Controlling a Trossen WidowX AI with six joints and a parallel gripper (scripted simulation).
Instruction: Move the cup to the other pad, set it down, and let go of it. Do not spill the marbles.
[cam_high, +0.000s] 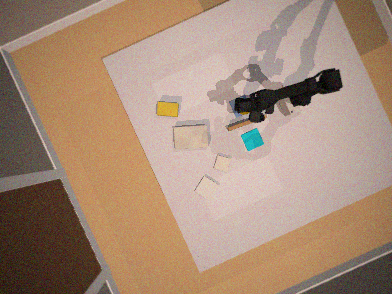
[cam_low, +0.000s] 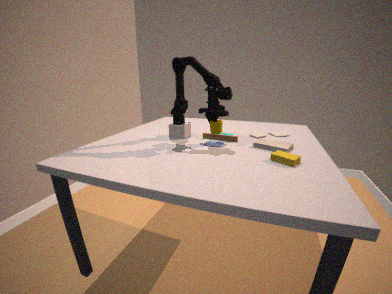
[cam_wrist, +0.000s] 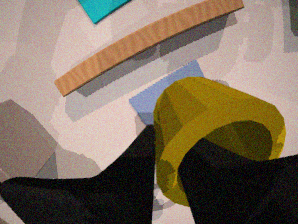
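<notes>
Right now my gripper tip is 4 cm short of the cyan pad, 16 cm to the right of it and 10 cm above it. The rest, counted from my gripper tip: thin brown wooden bar 3 cm ahead, 6 cm to the left, 8 cm below; olive-yellow cup 2 cm ahead, 2 cm to the right; blue pad 2 cm ahead, 4 cm to the right, 10 cm below.
</notes>
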